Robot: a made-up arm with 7 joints. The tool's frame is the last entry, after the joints. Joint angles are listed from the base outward.
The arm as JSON. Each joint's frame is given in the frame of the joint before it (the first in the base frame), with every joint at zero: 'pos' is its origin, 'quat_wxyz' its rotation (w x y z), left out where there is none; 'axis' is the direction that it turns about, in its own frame. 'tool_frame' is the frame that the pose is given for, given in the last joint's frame.
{
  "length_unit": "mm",
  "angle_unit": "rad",
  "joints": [
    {
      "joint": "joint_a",
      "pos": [
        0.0,
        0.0,
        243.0
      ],
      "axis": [
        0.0,
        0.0,
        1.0
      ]
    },
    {
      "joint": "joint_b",
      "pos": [
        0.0,
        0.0,
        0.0
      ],
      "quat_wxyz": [
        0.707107,
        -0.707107,
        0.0,
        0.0
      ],
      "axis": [
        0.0,
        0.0,
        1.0
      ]
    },
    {
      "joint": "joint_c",
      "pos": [
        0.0,
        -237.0,
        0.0
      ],
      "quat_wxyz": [
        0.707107,
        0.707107,
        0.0,
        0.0
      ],
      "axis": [
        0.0,
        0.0,
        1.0
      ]
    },
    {
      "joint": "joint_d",
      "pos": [
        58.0,
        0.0,
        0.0
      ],
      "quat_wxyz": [
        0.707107,
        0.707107,
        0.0,
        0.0
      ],
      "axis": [
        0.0,
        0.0,
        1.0
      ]
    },
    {
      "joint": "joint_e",
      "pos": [
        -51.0,
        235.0,
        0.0
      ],
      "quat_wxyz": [
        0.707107,
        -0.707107,
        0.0,
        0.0
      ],
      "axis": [
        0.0,
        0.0,
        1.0
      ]
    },
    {
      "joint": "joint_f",
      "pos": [
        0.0,
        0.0,
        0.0
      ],
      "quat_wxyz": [
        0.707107,
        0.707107,
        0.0,
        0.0
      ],
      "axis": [
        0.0,
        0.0,
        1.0
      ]
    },
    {
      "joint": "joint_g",
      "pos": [
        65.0,
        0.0,
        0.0
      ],
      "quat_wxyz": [
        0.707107,
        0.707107,
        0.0,
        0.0
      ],
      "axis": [
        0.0,
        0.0,
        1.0
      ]
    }
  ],
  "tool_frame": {
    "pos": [
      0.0,
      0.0,
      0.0
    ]
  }
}
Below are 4 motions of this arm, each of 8 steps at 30 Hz.
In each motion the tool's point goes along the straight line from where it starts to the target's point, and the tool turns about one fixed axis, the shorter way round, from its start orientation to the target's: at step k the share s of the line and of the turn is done. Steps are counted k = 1, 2, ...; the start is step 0. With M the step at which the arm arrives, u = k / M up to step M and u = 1 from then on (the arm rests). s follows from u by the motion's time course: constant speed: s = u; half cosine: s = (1 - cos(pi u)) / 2; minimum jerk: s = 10 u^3 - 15 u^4 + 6 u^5.
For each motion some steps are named. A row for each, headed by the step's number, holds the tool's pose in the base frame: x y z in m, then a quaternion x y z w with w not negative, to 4 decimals.
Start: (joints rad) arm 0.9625 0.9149 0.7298 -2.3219 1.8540 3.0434 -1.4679
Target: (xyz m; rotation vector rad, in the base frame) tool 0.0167 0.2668 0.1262 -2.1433 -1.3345 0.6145
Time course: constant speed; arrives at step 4
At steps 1, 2, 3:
1: 0.0208 0.2547 0.1195 -0.8123 -0.4815 0.2313 0.2341
2: 0.0195 0.2587 0.1217 -0.8066 -0.4860 0.2302 0.2455
3: 0.0181 0.2628 0.1240 -0.8007 -0.4904 0.2290 0.2569

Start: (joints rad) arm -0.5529 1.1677 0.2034 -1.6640 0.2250 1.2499 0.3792
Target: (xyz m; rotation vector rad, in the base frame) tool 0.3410 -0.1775 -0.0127 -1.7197 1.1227 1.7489
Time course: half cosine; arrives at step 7
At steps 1, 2, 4, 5, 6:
1: 0.3442 -0.1254 0.0157 -0.6336 0.2774 0.6942 0.1991
2: 0.3438 -0.1330 0.0115 -0.6327 0.2966 0.6861 0.2025
4: 0.3423 -0.1562 -0.0011 -0.6283 0.3543 0.6594 0.2121
5: 0.3416 -0.1672 -0.0071 -0.6252 0.3811 0.6458 0.2164
6: 0.3412 -0.1748 -0.0112 -0.6228 0.3995 0.6360 0.2192

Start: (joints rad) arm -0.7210 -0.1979 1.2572 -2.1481 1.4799 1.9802 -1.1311
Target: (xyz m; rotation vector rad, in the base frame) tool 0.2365 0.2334 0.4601 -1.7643 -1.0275 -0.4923
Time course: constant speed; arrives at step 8
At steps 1, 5, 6, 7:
1: 0.2751 0.1743 0.3958 -0.7539 -0.3853 -0.1541 0.5094
5: 0.2530 0.2081 0.4325 -0.7399 -0.4079 -0.1823 0.5029
6: 0.2475 0.2165 0.4417 -0.7363 -0.4134 -0.1894 0.5011
7: 0.2420 0.2250 0.4509 -0.7325 -0.4189 -0.1964 0.4993

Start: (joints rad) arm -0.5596 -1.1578 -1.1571 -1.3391 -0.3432 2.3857 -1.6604
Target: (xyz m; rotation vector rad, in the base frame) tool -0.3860 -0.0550 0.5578 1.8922 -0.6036 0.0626
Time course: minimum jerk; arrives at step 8
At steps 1, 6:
1: -0.4050 -0.0713 0.5285 0.6832 -0.2608 0.2017 0.6516
6: -0.3880 -0.0567 0.5547 0.7879 -0.2559 0.0451 0.5584

